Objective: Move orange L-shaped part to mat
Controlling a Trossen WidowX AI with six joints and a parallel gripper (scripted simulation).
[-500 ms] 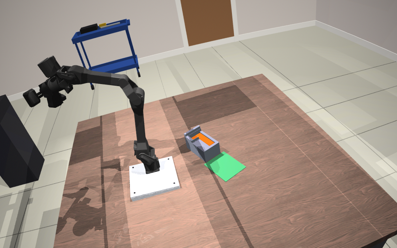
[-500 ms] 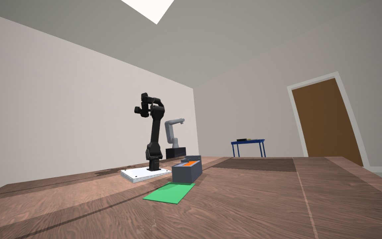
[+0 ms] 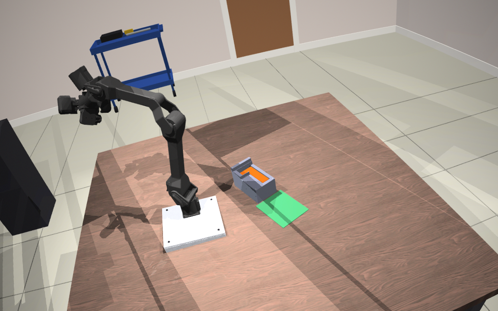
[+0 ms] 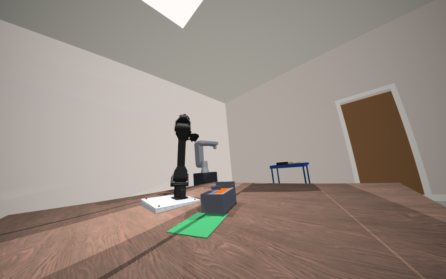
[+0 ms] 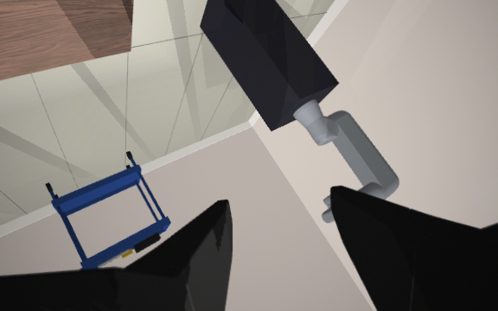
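My gripper tip is 560 mm short of the orange L-shaped part, 350 mm above it and 220 mm to the left of it. The rest, counted from my gripper tip: green mat (630 mm ahead, 410 mm below, 380 mm to the right).
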